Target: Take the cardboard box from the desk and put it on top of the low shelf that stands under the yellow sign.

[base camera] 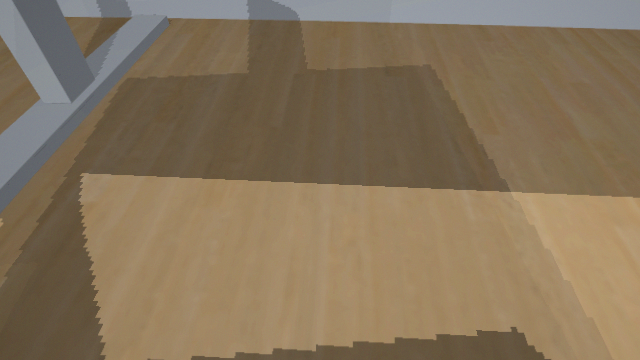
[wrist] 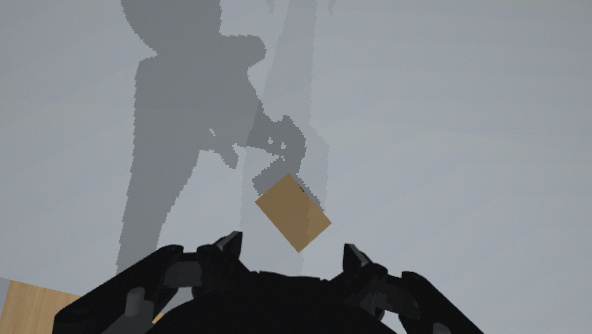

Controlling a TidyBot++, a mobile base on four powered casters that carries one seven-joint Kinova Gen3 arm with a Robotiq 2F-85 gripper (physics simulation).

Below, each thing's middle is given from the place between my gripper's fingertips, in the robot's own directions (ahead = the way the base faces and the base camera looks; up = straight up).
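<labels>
Brown cardboard box [wrist: 286,204]: 120 mm below my hand, 10 mm ahead of it.
</labels>
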